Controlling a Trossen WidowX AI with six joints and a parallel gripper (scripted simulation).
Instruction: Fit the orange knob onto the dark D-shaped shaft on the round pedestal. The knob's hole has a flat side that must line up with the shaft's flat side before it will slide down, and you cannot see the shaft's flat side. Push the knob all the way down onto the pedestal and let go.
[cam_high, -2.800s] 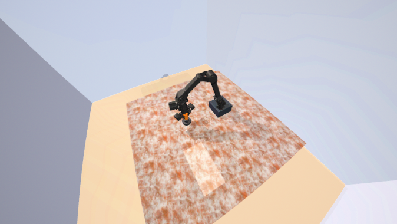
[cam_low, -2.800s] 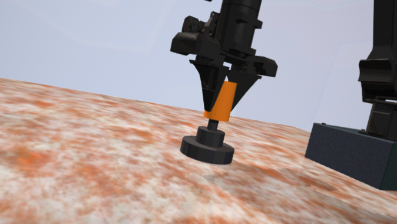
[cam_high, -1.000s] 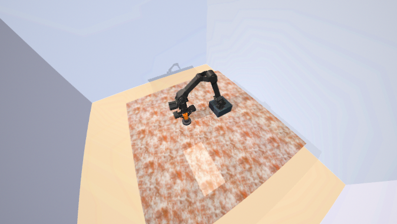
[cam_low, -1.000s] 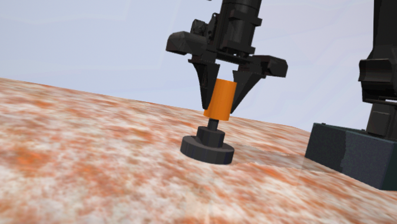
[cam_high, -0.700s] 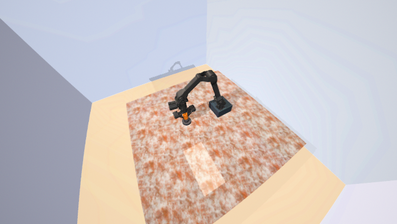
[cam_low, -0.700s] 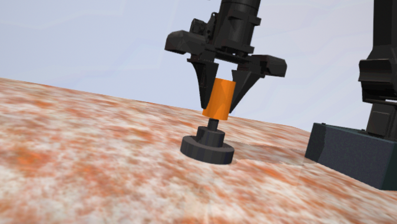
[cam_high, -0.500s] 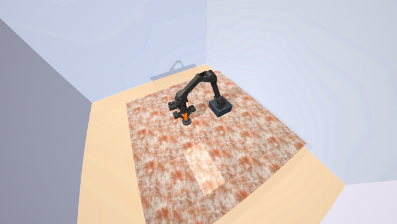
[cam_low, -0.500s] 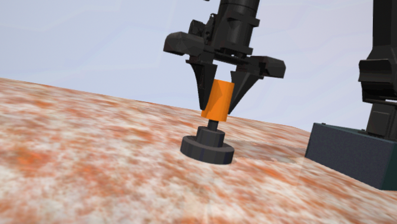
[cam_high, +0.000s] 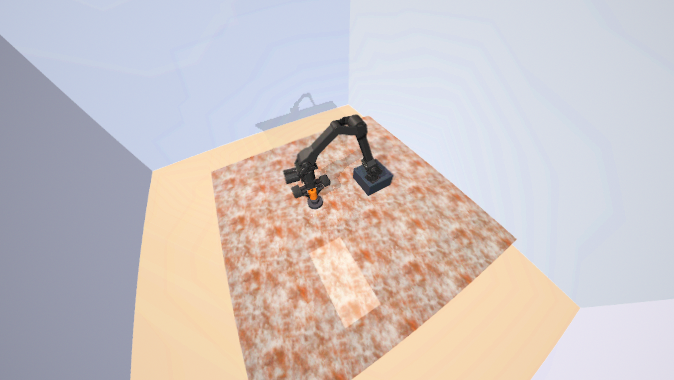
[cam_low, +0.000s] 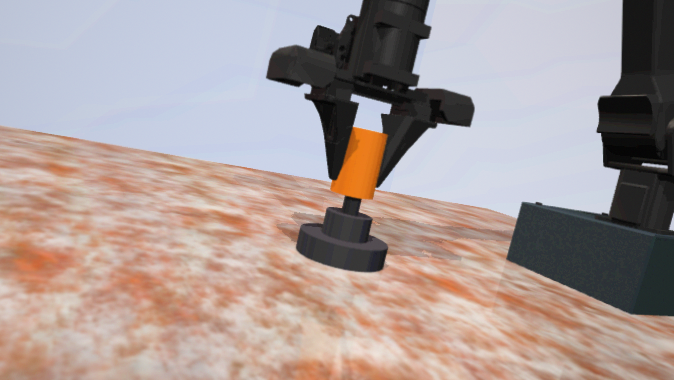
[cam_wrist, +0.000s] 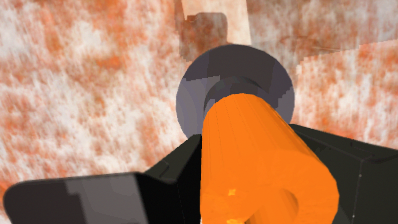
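Right now my gripper tip is 4 cm above the pedestal. Also, from my gripper tip: orange knob: 2 cm above.
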